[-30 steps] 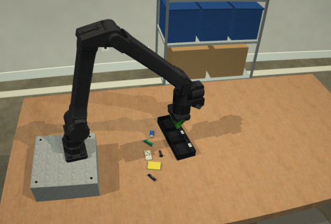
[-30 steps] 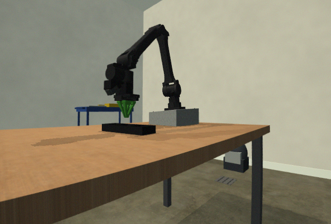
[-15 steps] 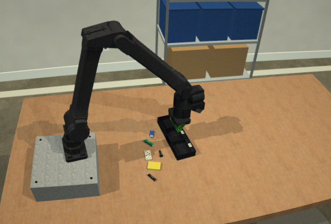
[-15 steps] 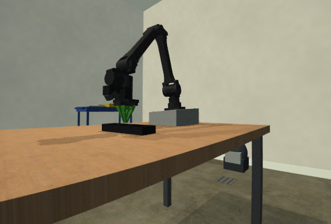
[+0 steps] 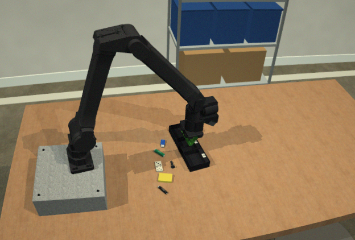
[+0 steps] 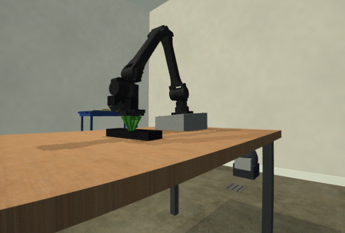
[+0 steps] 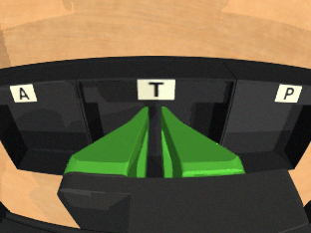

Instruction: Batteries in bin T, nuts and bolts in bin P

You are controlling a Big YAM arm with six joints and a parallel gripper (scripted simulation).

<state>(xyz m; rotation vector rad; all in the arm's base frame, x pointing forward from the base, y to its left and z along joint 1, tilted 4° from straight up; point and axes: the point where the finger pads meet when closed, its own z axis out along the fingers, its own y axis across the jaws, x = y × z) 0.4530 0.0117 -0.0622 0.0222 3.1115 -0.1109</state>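
The black tray lies 1 cm below my hand and 1 cm behind it. Also, from my hand: dark bolt (11 cm behind, 7 cm to the right, 2 cm below); then blue usb stick (10 cm behind, 5 cm to the left, 2 cm below); then green battery (13 cm behind, 2 cm below, 1 cm to the left).
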